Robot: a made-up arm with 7 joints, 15 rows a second.
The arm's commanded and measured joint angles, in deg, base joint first. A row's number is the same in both.
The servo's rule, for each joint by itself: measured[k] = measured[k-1] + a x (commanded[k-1-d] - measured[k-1]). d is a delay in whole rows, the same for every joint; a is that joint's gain. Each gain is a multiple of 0.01, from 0.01 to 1. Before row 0 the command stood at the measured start. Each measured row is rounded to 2 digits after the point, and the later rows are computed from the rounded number. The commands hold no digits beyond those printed.
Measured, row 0:
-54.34, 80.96, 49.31, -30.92, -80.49, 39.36, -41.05
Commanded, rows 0 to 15:
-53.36, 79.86, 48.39, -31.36, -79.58, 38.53, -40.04
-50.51, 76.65, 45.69, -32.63, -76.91, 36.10, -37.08
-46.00, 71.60, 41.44, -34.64, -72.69, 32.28, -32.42
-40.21, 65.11, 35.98, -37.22, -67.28, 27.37, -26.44
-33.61, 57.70, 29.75, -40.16, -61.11, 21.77, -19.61
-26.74, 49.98, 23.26, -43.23, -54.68, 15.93, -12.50
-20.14, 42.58, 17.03, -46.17, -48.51, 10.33, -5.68
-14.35, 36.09, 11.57, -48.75, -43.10, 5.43, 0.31
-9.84, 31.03, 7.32, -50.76, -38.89, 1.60, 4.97
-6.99, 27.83, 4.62, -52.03, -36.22, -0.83, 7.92
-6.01, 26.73, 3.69, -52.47, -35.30, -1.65, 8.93
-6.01, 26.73, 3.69, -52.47, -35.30, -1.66, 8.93
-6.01, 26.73, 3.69, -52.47, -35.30, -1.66, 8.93
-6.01, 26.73, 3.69, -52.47, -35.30, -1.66, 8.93
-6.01, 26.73, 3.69, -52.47, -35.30, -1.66, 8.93
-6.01, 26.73, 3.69, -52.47, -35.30, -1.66, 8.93
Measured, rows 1 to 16:
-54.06, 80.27, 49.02, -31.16, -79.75, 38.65, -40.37
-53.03, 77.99, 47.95, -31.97, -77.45, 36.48, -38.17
-50.99, 73.96, 45.87, -33.44, -73.59, 32.91, -34.32
-47.86, 68.38, 42.71, -35.52, -68.48, 28.20, -29.04
-43.73, 61.65, 38.56, -38.07, -62.51, 22.73, -22.72
-38.80, 54.30, 33.66, -40.91, -56.17, 16.95, -15.87
-33.39, 46.92, 28.34, -43.80, -49.97, 11.32, -9.04
-27.87, 40.10, 22.97, -46.52, -44.41, 6.31, -2.78
-22.64, 34.39, 17.96, -48.85, -39.94, 2.31, 2.41
-18.10, 30.26, 13.69, -50.60, -36.93, -0.36, 6.10
-14.59, 28.04, 10.49, -51.63, -35.61, -1.46, 8.00
-12.10, 27.21, 8.31, -52.09, -35.36, -1.63, 8.62
-10.33, 26.91, 6.83, -52.30, -35.31, -1.66, 8.83
-9.08, 26.80, 5.83, -52.39, -35.30, -1.66, 8.90
-8.19, 26.76, 5.15, -52.43, -35.30, -1.66, 8.92
-7.56, 26.74, 4.68, -52.45, -35.30, -1.66, 8.93
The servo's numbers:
d 0
a 0.29 0.63 0.32 0.55 0.81 0.85 0.67

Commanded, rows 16 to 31:
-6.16, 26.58, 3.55, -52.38, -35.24, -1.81, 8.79
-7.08, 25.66, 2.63, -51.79, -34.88, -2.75, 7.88
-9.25, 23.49, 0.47, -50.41, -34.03, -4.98, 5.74
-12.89, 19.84, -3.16, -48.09, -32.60, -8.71, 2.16
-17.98, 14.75, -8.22, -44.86, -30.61, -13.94, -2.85
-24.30, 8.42, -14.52, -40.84, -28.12, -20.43, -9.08
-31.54, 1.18, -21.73, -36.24, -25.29, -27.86, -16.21
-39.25, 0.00, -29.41, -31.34, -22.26, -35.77, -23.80
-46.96, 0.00, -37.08, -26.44, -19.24, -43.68, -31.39
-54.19, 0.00, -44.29, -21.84, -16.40, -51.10, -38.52
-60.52, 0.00, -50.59, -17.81, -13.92, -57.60, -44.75
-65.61, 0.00, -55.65, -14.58, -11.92, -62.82, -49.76
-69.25, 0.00, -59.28, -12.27, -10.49, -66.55, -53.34
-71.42, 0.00, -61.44, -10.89, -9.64, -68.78, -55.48
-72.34, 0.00, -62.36, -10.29, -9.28, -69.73, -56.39
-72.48, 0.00, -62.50, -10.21, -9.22, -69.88, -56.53
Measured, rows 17 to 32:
-7.15, 26.64, 4.32, -52.41, -35.25, -1.79, 8.84
-7.13, 26.02, 3.78, -52.07, -34.95, -2.61, 8.20
-7.74, 24.43, 2.72, -51.16, -34.20, -4.62, 6.55
-9.23, 21.54, 0.84, -49.47, -32.90, -8.10, 3.61
-11.77, 17.26, -2.06, -46.93, -31.05, -13.06, -0.72
-15.40, 11.69, -6.05, -43.58, -28.68, -19.32, -6.32
-20.08, 5.07, -11.07, -39.54, -25.93, -26.58, -12.95
-25.64, 1.88, -16.94, -35.03, -22.96, -34.39, -20.22
-31.82, 0.70, -23.38, -30.31, -19.95, -42.29, -27.70
-38.31, 0.26, -30.07, -25.65, -17.07, -49.78, -34.95
-44.75, 0.10, -36.64, -21.34, -14.52, -56.43, -41.52
-50.80, 0.04, -42.72, -17.62, -12.41, -61.86, -47.04
-56.15, 0.01, -48.02, -14.68, -10.85, -65.85, -51.26
-60.58, 0.00, -52.31, -12.60, -9.87, -68.34, -54.09
-63.99, 0.00, -55.53, -11.33, -9.39, -69.52, -55.63
-66.45, 0.00, -57.76, -10.71, -9.25, -69.83, -56.23

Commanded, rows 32 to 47:
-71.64, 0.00, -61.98, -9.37, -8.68, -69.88, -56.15
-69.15, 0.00, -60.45, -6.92, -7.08, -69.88, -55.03
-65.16, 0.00, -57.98, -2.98, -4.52, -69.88, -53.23
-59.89, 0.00, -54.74, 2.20, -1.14, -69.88, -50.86
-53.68, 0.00, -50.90, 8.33, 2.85, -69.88, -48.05
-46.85, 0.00, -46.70, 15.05, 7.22, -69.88, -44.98
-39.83, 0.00, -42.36, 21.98, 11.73, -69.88, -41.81
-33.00, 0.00, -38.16, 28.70, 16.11, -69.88, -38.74
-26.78, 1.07, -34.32, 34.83, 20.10, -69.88, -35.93
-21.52, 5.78, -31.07, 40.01, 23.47, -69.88, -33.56
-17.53, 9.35, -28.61, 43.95, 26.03, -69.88, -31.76
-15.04, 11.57, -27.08, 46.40, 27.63, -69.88, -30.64
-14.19, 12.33, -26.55, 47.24, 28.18, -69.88, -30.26
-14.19, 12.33, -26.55, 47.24, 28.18, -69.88, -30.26
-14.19, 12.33, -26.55, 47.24, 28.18, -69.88, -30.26
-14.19, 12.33, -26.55, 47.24, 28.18, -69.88, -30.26
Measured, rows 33 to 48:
-67.96, 0.00, -59.11, -9.97, -8.79, -69.87, -56.18
-68.31, 0.00, -59.54, -8.29, -7.40, -69.88, -55.41
-67.40, 0.00, -59.04, -5.37, -5.07, -69.88, -53.95
-65.22, 0.00, -57.66, -1.21, -1.89, -69.88, -51.88
-61.87, 0.00, -55.50, 4.04, 1.95, -69.88, -49.31
-57.51, 0.00, -52.68, 10.10, 6.22, -69.88, -46.41
-52.38, 0.00, -49.38, 16.63, 10.68, -69.88, -43.33
-46.76, 0.00, -45.79, 23.27, 15.08, -69.88, -40.25
-40.97, 0.67, -42.12, 29.63, 19.15, -69.88, -37.36
-35.33, 3.89, -38.58, 35.34, 22.65, -69.88, -34.81
-30.17, 7.33, -35.39, 40.08, 25.39, -69.88, -32.77
-25.78, 10.00, -32.73, 43.56, 27.20, -69.88, -31.34
-22.42, 11.47, -30.75, 45.58, 27.99, -69.88, -30.62
-20.03, 12.01, -29.41, 46.49, 28.14, -69.88, -30.38
-18.34, 12.21, -28.49, 46.90, 28.17, -69.88, -30.30
-17.14, 12.29, -27.87, 47.09, 28.18, -69.88, -30.27

